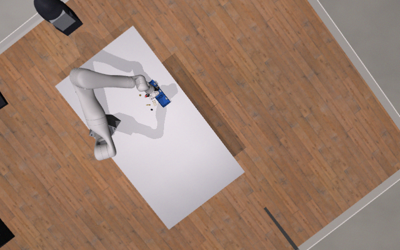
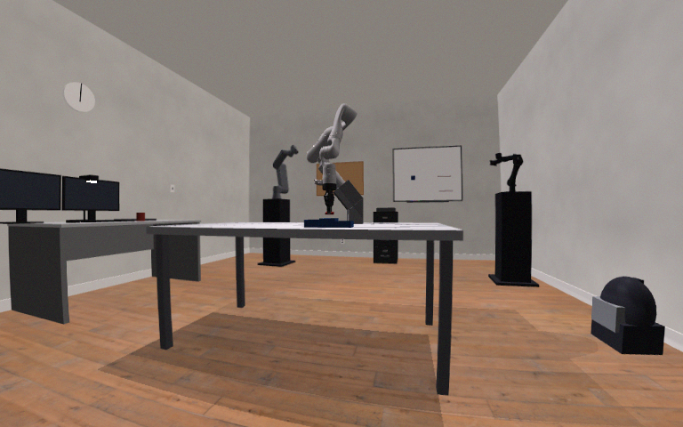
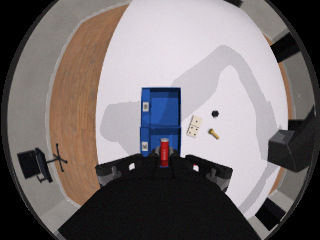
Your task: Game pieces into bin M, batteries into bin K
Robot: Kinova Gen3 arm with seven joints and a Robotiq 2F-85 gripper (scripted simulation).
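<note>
Now: the bin 1 cm ahead of my hand and 7 cm below it. Round my hand: red cylinder (2 cm below); then white tile (7 cm behind, 5 cm to the right, 8 cm below); then black piece (12 cm behind, 9 cm to the right, 9 cm below).
</note>
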